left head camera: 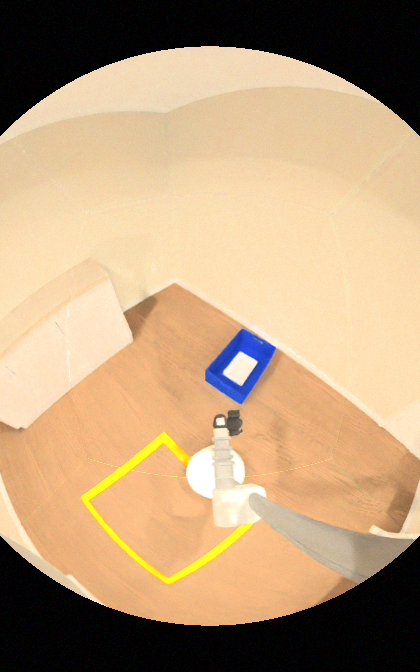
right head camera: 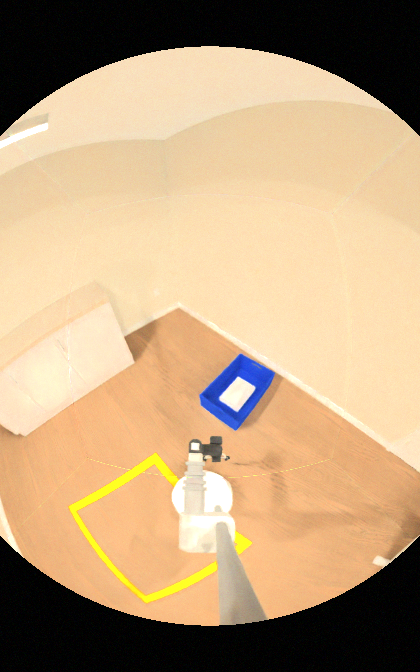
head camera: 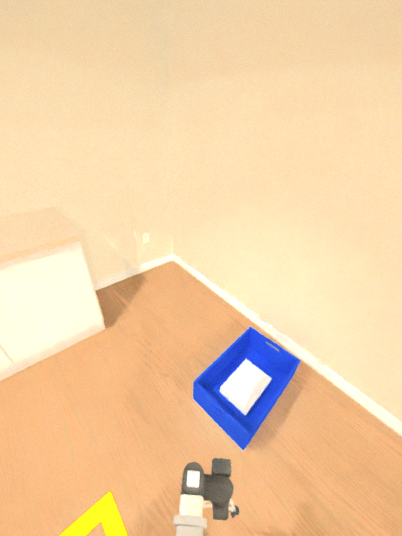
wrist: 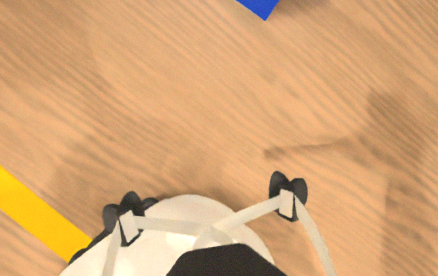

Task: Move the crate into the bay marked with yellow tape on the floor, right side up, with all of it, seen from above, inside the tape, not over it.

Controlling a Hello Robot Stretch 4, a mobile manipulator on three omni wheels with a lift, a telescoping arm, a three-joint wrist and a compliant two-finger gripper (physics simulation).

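Places are measured from the robot's base along level axes (x ahead, y left, z up), in metres.
Pixels of known places: gripper, fingertip midpoint: (wrist: 206, 198).
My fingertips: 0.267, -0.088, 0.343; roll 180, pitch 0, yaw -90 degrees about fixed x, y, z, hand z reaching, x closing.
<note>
Behind a point stands the place of what it marks, as x, y, z.
The blue crate (head camera: 220, 416) {0.678, -0.130, 0.102} (left head camera: 223, 389) (right head camera: 218, 415) {0.683, -0.124, 0.055} stands upright, open side up, on the floor close to the right wall, outside the yellow tape. A white block (head camera: 245, 386) {0.894, -0.301, 0.043} (left head camera: 240, 368) (right head camera: 238, 394) {0.891, -0.314, 0.043} lies in it. One blue crate corner (wrist: 262, 7) {0.574, -0.253, 0.023} shows at the top of the wrist view. The yellow tape (head camera: 109, 504) {0.303, 0.390, -0.028} (left head camera: 122, 469) (right head camera: 115, 482) {0.004, 0.728, -0.028} (wrist: 35, 220) {0.175, 0.299, -0.027} marks a four-sided bay left of my arm; part is hidden by my base and arm. My gripper (wrist: 206, 198) {0.267, -0.087, 0.343} points down, its fingers apart and empty, on the near side of the crate, not touching it.
A white cabinet (head camera: 50, 305) {1.093, 0.990, 0.456} (left head camera: 95, 335) (right head camera: 95, 355) {1.053, 1.032, 0.396} stands at the left against the wall. A white skirting board (head camera: 320, 370) {1.075, -0.869, 0.005} runs along the wall behind the crate. My round white base (left head camera: 200, 472) (right head camera: 180, 495) {0.005, 0.139, 0.187} stands at the right side of the bay, covering some tape.
</note>
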